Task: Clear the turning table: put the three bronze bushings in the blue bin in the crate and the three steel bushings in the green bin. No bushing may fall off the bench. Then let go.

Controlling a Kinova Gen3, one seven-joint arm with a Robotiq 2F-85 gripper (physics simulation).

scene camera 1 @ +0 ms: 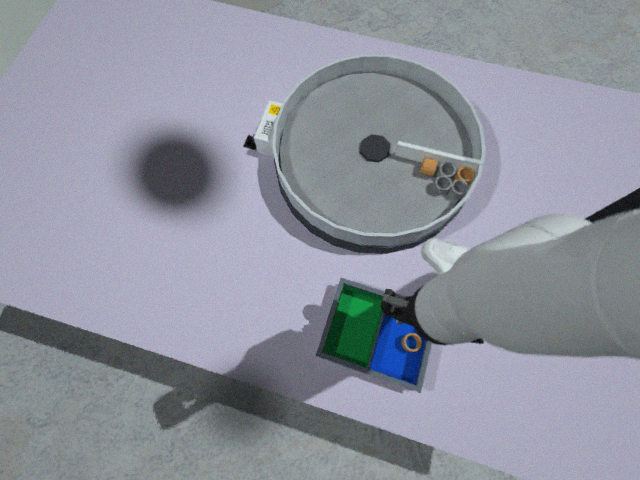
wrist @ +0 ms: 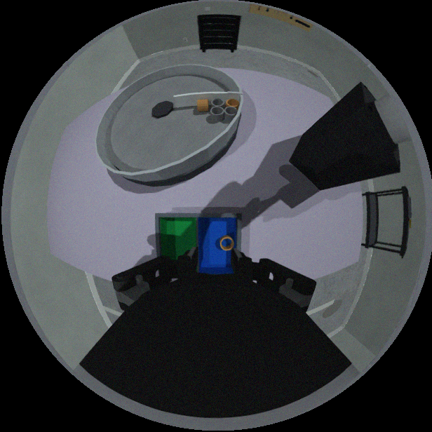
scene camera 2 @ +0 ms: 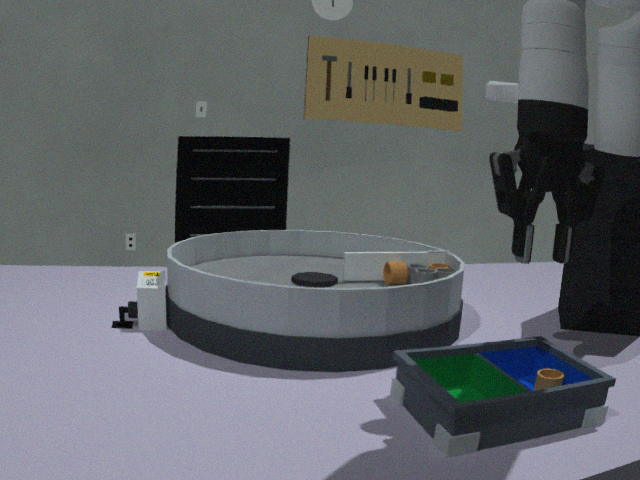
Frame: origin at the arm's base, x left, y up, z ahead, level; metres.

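Seen in the pictures: gripper, fingertip midpoint: (scene camera 2: 541,262); arm's base at its link origin: (scene camera 2: 619,151).
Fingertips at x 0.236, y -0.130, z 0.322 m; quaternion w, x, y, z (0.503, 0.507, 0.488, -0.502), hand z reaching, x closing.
Note:
Pixels of each thing's top centre, then the offset from my fingertips to it. "pt": a spot on its surface instead.
- second bronze bushing at its top centre: (scene camera 2: 396,262) (scene camera 1: 430,162) dx -0.324, dy -0.066, dz +0.036 m
- crate at a spot on its surface: (scene camera 2: 522,418) pt dx +0.089, dy -0.125, dz +0.056 m
- white divider at a spot on its surface: (scene camera 2: 361,266) pt dx -0.338, dy -0.074, dz +0.083 m
- dark hub at its top centre: (scene camera 2: 314,276) (scene camera 1: 375,147) dx -0.340, dy -0.089, dz +0.151 m
- white box at its top centre: (scene camera 2: 151,279) (scene camera 1: 270,121) dx -0.332, dy -0.092, dz +0.384 m
One bronze bushing (scene camera 1: 403,342) (scene camera 2: 547,382) (wrist: 220,243) is in the blue bin (scene camera 1: 390,359) (wrist: 210,240), open end up; its lower end is hidden in scene camera 2. The green bin (scene camera 1: 356,330) (scene camera 2: 454,366) holds no bushing. On the turning table (scene camera 1: 330,155) (scene camera 2: 310,315) (wrist: 145,135), a second bronze bushing (scene camera 1: 429,166) (scene camera 2: 395,272) (wrist: 202,105) lies on its side; a third (scene camera 1: 458,176) (wrist: 227,103) stands upright beside three upright steel bushings (scene camera 1: 436,182) (scene camera 2: 423,275) (wrist: 211,111). My gripper (scene camera 2: 542,248) (wrist: 214,254) is partly open and empty, high above the crate.
The crate (scene camera 1: 343,365) (scene camera 2: 522,418) stands in front of the turning table. A white divider (scene camera 1: 439,150) (scene camera 2: 361,266) (wrist: 207,94) runs behind the bushings toward the high round wall. A dark hub (scene camera 1: 374,148) (wrist: 162,109) sits mid-table. A white box (scene camera 2: 151,304) stands at its left.

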